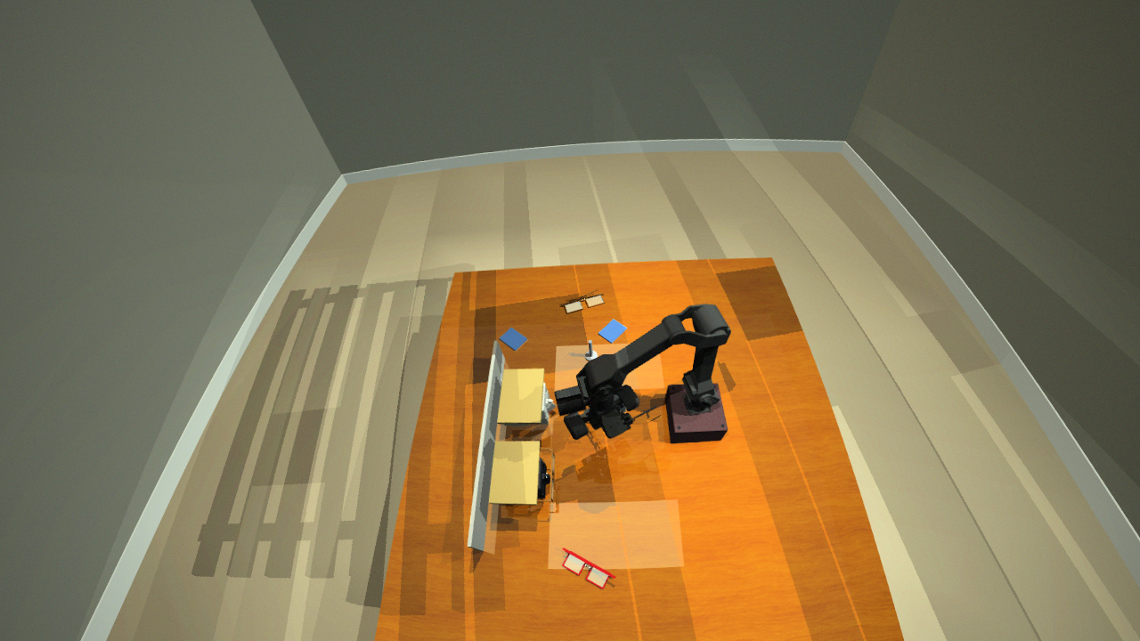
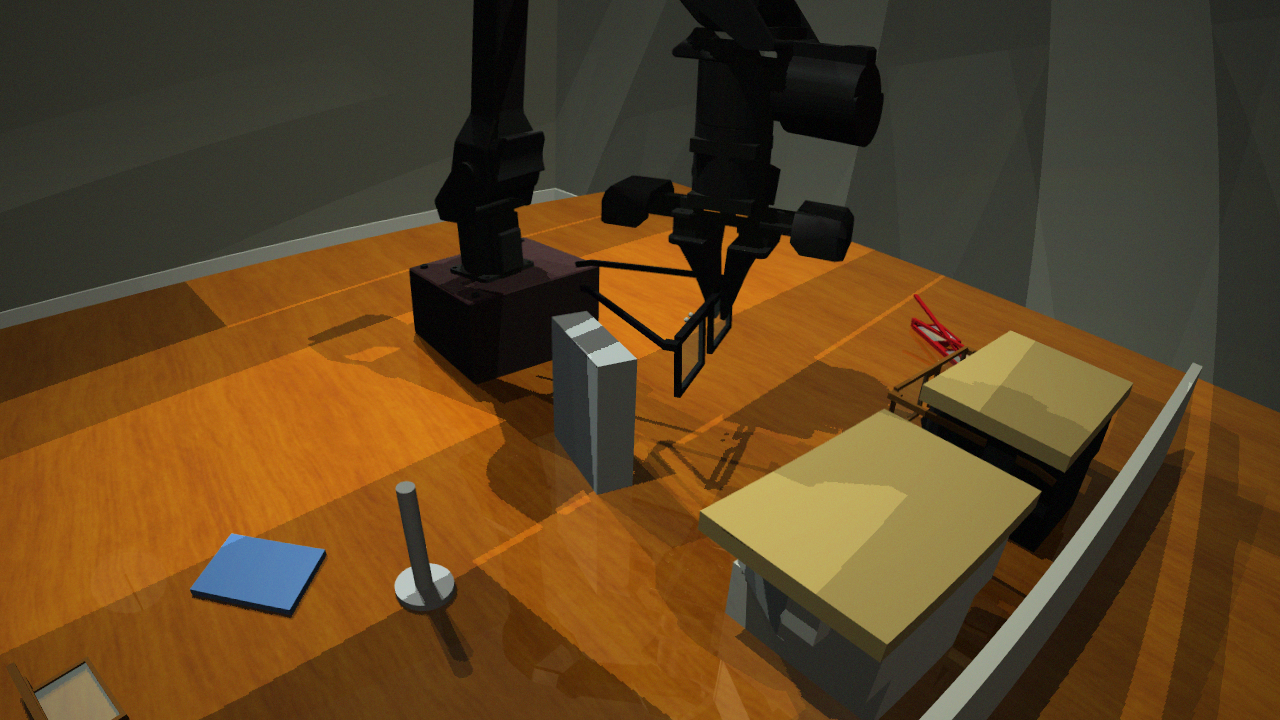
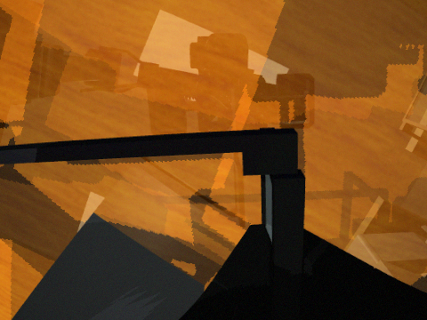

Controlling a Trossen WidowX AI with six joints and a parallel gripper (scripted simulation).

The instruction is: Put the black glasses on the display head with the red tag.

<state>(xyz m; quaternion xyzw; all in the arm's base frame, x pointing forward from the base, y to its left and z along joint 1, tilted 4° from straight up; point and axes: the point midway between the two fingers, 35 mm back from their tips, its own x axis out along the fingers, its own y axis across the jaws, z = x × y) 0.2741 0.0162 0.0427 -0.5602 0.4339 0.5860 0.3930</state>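
Now: the grey post 2 cm behind my gripper tip, 28 cm to the right of it and 8 cm below it. Also, from my gripper tip: dark head 22 cm ahead, 9 cm to the left, 5 cm below; then white block 4 cm behind, 10 cm to the right, 5 cm below; then pale head 18 cm ahead, 13 cm to the right, 5 cm below.
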